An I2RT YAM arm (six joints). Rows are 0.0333 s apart.
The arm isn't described. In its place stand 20 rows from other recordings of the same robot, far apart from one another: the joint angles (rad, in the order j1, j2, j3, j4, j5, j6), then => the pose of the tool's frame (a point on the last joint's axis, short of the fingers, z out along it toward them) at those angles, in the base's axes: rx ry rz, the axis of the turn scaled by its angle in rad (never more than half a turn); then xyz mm.
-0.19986, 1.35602, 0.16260, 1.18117, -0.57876, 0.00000 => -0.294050 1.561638 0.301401 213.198 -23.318 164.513
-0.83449, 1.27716, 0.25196, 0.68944, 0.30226, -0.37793 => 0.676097 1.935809 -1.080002 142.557 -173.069 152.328
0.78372, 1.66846, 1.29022, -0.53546, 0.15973, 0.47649 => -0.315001 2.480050 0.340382 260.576 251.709 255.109
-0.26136, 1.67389, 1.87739, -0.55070, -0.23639, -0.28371 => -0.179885 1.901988 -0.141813 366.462 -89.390 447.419
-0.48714, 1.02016, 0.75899, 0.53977, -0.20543, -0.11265 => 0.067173 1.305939 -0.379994 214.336 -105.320 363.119
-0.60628, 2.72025, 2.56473, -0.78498, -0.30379, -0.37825 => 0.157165 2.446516 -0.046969 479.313 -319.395 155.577
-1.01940, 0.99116, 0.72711, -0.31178, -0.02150, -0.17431 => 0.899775 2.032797 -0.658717 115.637 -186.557 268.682
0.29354, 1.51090, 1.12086, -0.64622, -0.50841, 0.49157 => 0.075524 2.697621 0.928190 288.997 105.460 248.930
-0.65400, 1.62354, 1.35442, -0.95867, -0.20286, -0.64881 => -0.041294 2.746929 -0.066134 260.450 -190.607 267.305
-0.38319, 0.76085, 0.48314, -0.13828, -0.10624, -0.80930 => -0.501622 1.983702 -0.658109 169.218 -64.144 241.865
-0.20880, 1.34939, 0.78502, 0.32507, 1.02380, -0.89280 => 0.149403 2.027380 -1.654889 278.380 -90.066 268.778
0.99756, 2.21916, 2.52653, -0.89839, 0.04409, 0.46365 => -0.573208 2.197154 0.770674 264.776 407.267 394.191
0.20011, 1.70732, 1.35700, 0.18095, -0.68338, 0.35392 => -0.384737 1.765729 0.991434 394.206 102.891 330.190
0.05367, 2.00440, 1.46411, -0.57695, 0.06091, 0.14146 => 0.136644 2.680948 -0.021052 419.388 20.360 180.041
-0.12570, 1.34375, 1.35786, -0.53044, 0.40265, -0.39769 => -0.037688 2.125768 -0.734226 293.441 -51.142 381.474
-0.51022, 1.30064, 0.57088, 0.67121, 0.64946, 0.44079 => 1.163006 1.168759 -0.580166 228.874 -152.760 243.318
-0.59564, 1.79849, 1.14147, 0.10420, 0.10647, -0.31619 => 0.369359 2.158836 -0.642618 331.755 -229.419 211.117
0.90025, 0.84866, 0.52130, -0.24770, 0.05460, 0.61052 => -0.293035 2.240986 0.797157 118.787 146.641 230.061
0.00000, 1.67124, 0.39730, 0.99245, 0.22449, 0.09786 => 0.245830 1.830886 -0.139550 279.942 -7.925 129.241
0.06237, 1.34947, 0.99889, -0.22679, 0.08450, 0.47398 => 0.488385 2.097970 0.221513 304.071 15.979 283.516
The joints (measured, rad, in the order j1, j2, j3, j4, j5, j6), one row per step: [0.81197 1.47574 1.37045 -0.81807 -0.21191 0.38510]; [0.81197 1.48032 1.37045 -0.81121 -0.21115 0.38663]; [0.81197 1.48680 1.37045 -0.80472 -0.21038 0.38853]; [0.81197 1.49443 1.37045 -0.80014 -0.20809 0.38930]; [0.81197 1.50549 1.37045 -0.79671 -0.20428 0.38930]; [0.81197 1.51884 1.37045 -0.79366 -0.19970 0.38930]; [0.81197 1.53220 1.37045 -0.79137 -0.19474 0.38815]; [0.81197 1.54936 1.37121 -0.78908 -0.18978 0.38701]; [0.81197 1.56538 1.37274 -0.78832 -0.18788 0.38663]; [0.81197 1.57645 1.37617 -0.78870 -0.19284 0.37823]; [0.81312 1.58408 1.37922 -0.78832 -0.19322 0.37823]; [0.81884 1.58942 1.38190 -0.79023 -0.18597 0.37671]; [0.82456 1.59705 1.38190 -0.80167 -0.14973 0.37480]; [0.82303 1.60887 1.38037 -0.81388 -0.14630 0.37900]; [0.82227 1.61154 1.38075 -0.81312 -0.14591 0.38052]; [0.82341 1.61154 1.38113 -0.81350 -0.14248 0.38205]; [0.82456 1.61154 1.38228 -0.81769 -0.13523 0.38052]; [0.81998 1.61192 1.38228 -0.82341 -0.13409 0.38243]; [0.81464 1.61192 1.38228 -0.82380 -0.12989 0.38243]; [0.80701 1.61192 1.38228 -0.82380 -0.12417 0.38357]
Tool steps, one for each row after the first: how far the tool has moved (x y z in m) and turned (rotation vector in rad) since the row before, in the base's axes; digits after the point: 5 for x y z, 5 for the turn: [0.00109 0.00111 -0.00089 0.00163 -0.00113 -0.00165]; [0.00134 0.00137 -0.00148 0.00007 0.00064 -0.00195]; [0.00142 0.00138 -0.00196 -0.00327 0.00121 -0.00198]; [0.00187 0.00178 -0.00309 -0.00763 0.00304 -0.00228]; [0.00216 0.00204 -0.00384 -0.01001 0.00441 -0.00271]; [0.00209 0.00195 -0.00393 -0.01109 0.00406 -0.00198]; [0.00259 0.00248 -0.00490 -0.01332 0.00614 -0.00193]; [0.00225 0.00228 -0.00444 -0.01114 0.00811 -0.00076]; [0.00143 0.00176 -0.00238 -0.00496 0.00411 0.00962]; [0.00086 0.00148 -0.00142 -0.00283 0.00312 0.00136]; [-0.00053 0.00187 -0.00100 -0.00784 -0.00209 0.00303]; [-0.00021 0.00073 -0.00326 -0.03528 -0.01040 -0.01205]; [0.00101 0.00016 -0.00492 -0.01975 0.01720 -0.00686]; [0.00059 0.00023 -0.00069 -0.00100 0.00150 -0.00226]; [-0.00019 0.00018 0.00008 -0.00166 -0.00147 -0.00189]; [-0.00029 -0.00011 0.00009 -0.00685 -0.00324 -0.00118]; [0.00085 -0.00141 -0.00044 -0.00469 0.00429 -0.00679]; [0.00142 -0.00133 -0.00004 -0.00278 -0.00240 -0.00742]; [0.00204 -0.00188 -0.00002 -0.00314 -0.00310 -0.01144]
